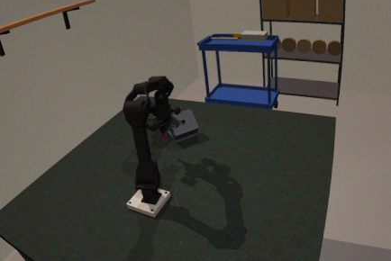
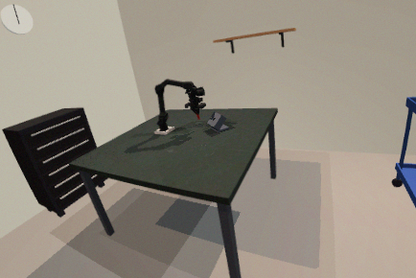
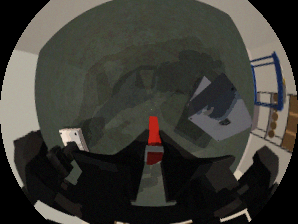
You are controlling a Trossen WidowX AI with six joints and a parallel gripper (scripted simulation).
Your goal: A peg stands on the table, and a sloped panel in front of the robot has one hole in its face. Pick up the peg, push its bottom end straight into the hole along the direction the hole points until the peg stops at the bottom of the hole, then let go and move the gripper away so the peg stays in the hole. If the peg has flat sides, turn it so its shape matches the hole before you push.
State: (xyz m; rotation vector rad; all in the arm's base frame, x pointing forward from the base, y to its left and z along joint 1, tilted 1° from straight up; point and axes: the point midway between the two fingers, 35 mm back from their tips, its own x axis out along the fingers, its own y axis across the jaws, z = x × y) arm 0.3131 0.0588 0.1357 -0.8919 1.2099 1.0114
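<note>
Now: gripper tip 160 mm short of the sloped panel, 20 mm to the left of it and 50 mm above it. Round my gripper tip: red peg (20 mm above).
</note>
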